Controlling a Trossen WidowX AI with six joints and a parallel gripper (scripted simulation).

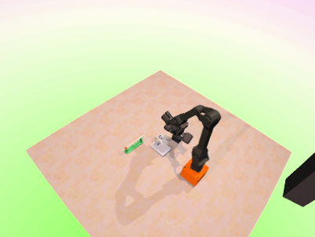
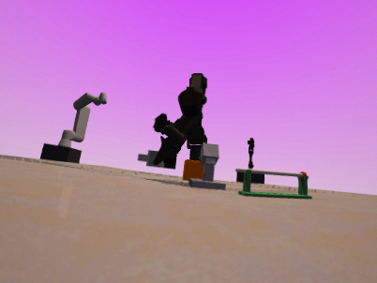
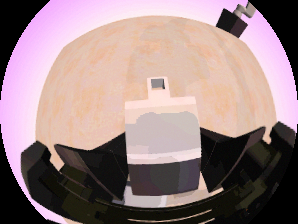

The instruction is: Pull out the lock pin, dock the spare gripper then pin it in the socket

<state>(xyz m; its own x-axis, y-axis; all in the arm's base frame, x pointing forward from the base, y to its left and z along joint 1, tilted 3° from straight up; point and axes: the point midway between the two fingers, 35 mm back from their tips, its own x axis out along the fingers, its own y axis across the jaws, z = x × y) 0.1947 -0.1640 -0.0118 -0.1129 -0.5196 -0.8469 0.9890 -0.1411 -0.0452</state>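
Now: the grey mount 13 cm to the left of my gripper tip, 8 cm ahead of it and 1 cm above it. From my gripper tip the other things lie so: spare gripper (2 cm above); then green cradle (22 cm to the left, 22 cm ahead, 2 cm below).
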